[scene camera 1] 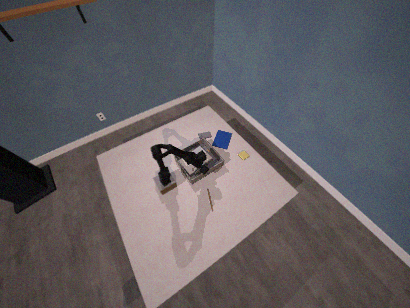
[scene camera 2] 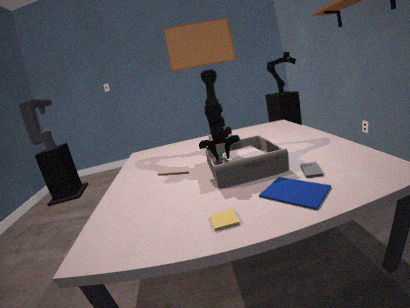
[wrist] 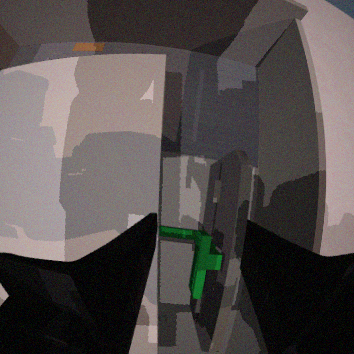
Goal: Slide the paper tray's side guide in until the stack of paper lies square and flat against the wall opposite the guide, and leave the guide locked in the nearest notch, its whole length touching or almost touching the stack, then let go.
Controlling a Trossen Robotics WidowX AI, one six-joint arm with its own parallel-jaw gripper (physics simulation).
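Places are measured from the arm's base along level axes (x left, y up, z ahead), in metres.
Pixels of known places: gripper, fingertip midpoint: (scene camera 1: 202, 167) (scene camera 2: 223, 159) (wrist: 192, 219); arm's base, link origin: (scene camera 1: 165, 181).
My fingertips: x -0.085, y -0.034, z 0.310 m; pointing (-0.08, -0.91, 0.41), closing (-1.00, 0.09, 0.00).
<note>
For each thing: its top centre in the pictures, then the offset to it from my fingertips. Level surfaces: height alone.
- grey paper tray, top centre: (wrist: 4, 162) (scene camera 2: 240, 146) (scene camera 1: 198, 156) dx +0.085, dy +0.046, dz +0.026 m
- white paper stack, top centre: (wrist: 40, 201) (scene camera 2: 245, 155) (scene camera 1: 195, 159) dx +0.109, dy -0.009, dz +0.007 m
- side guide, top centre: (wrist: 216, 269) dx -0.006, dy +0.032, dz -0.018 m
- table, surface height: dy -0.049 m
- book, top centre: (scene camera 2: 295, 190) (scene camera 1: 222, 139) dx +0.127, dy -0.041, dz +0.372 m
- yellow pad, top centre: (scene camera 2: 223, 217) (scene camera 1: 243, 155) dx -0.141, dy -0.038, dz +0.380 m
- grey slab, top centre: (scene camera 2: 311, 168) (scene camera 1: 204, 135) dx +0.282, dy -0.040, dz +0.276 m
- brown stick, top centre: (scene camera 2: 172, 172) (scene camera 1: 210, 199) dx -0.235, dy -0.042, dz -0.131 m
The grey paper tray (scene camera 1: 218, 165) (scene camera 2: 252, 170) (wrist: 292, 125) stands on the table. The white paper stack (scene camera 2: 248, 151) (wrist: 112, 175) lies in it; its straight near edge runs alongside the guide, with a strip of tray floor between them. The side guide (wrist: 231, 200) is an upright grey plate near the tray's right wall in the wrist view. Its green latch part (wrist: 201, 262) reaches toward the paper edge. My gripper (scene camera 1: 203, 167) (scene camera 2: 223, 158) (wrist: 192, 219) is open and low in the tray, one finger on each side of the guide and latch, holding nothing. The stack's far side is out of the wrist view.
On the table (scene camera 1: 240, 195) (scene camera 2: 150, 215) lie a blue folder or book (scene camera 1: 222, 139) (scene camera 2: 296, 192), a yellow pad (scene camera 1: 243, 155) (scene camera 2: 225, 219), a grey slab (scene camera 1: 205, 135) (scene camera 2: 312, 170) and a brown stick (scene camera 1: 210, 200) (scene camera 2: 173, 173), all outside the tray.
</note>
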